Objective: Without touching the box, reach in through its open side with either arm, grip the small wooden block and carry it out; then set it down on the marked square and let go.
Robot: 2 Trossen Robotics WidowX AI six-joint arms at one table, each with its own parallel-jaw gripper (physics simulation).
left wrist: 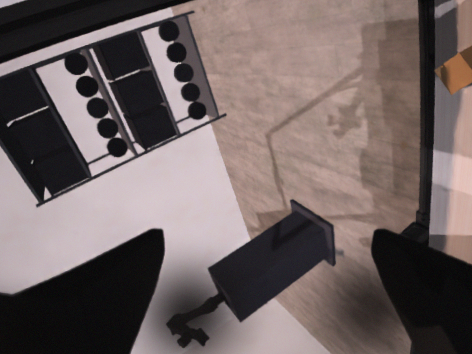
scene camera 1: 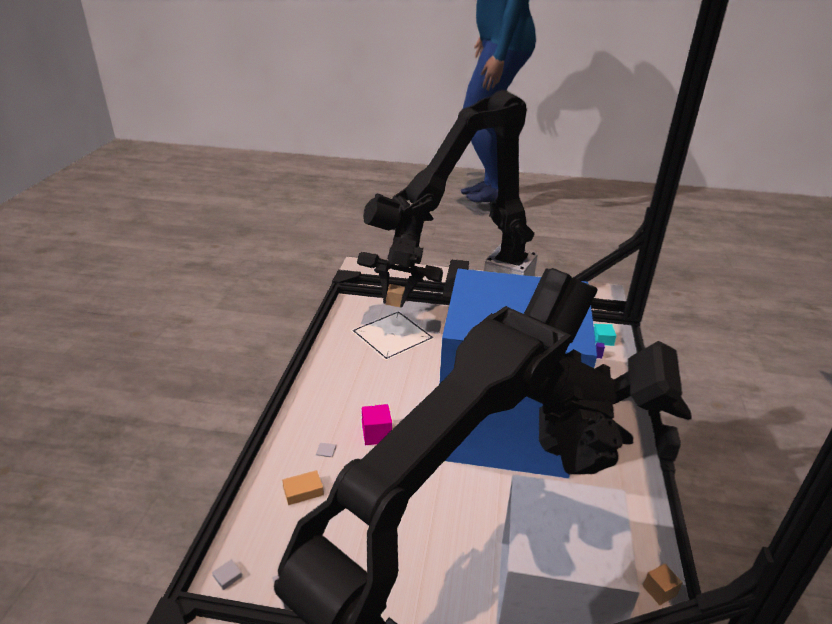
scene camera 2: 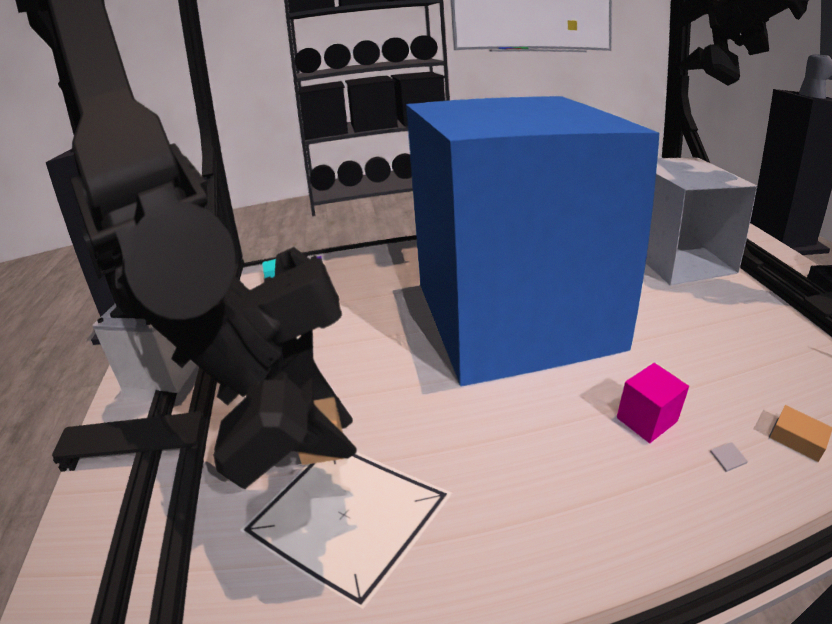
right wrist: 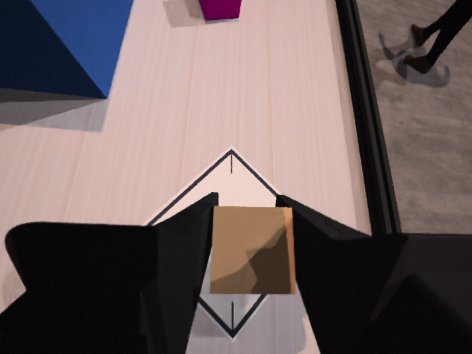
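Note:
The small wooden block (scene camera 1: 395, 296) (scene camera 2: 328, 413) (right wrist: 252, 250) is held between the fingers of my right gripper (scene camera 1: 395, 291) (scene camera 2: 344, 436) (right wrist: 247, 200), outside the box. The gripper points down and holds it above the back part of the marked square (scene camera 1: 409, 346) (scene camera 2: 403, 548) (right wrist: 190, 187), with its shadow on the square. The blue box (scene camera 1: 497, 295) (scene camera 2: 544, 248) (right wrist: 95, 40) stands upright, apart from the right gripper; its open side does not show clearly. My left gripper (scene camera 1: 658, 423) (left wrist: 268, 240) is open and empty, raised near the box in scene camera 1.
A magenta cube (scene camera 1: 376, 424) (scene camera 2: 651, 403) (right wrist: 221, 9) lies beyond the square. An orange block (scene camera 1: 302, 487) (scene camera 2: 801, 432) and a grey tile (scene camera 1: 325, 450) (scene camera 2: 728, 456) lie near it. A grey open box (scene camera 1: 567, 530) (scene camera 2: 712, 175) stands beyond the blue box. A cyan block (scene camera 1: 604, 333) (scene camera 2: 269, 268) lies behind.

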